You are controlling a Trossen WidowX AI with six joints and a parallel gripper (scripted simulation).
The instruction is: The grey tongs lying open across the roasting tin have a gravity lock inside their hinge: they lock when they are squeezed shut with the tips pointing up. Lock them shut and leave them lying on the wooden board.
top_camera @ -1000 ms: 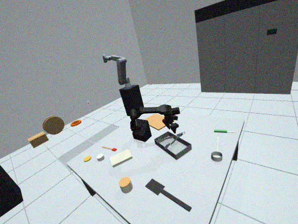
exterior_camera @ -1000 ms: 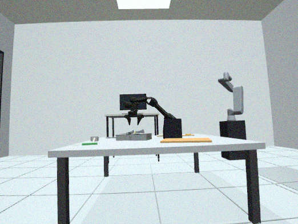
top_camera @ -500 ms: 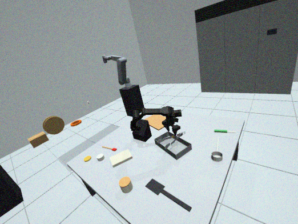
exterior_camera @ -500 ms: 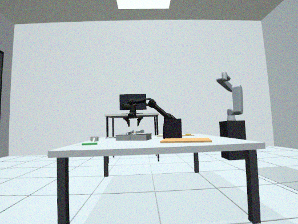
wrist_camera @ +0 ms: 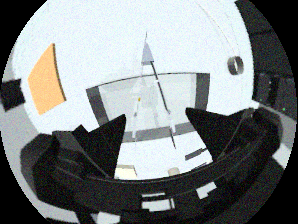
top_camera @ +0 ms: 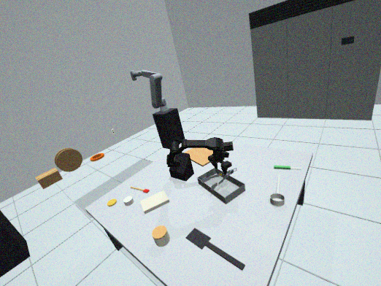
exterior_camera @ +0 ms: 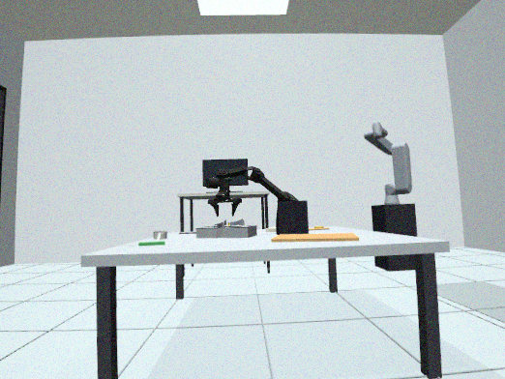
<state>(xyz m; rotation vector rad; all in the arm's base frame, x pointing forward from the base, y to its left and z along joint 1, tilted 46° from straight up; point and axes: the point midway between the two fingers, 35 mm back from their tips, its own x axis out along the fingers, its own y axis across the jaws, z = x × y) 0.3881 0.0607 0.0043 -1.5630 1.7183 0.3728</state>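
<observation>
Now: gripper tip 9 cm above the roasting tin, 3 cm to the left of it and 1 cm past it. Round my gripper tip: black spatula: 43 cm to the right, 18 cm ahead, 11 cm below; wooden board: 43 cm behind, 30 cm to the left, 11 cm below; cream block: 37 cm to the right, 33 cm behind, 10 cm below.
</observation>
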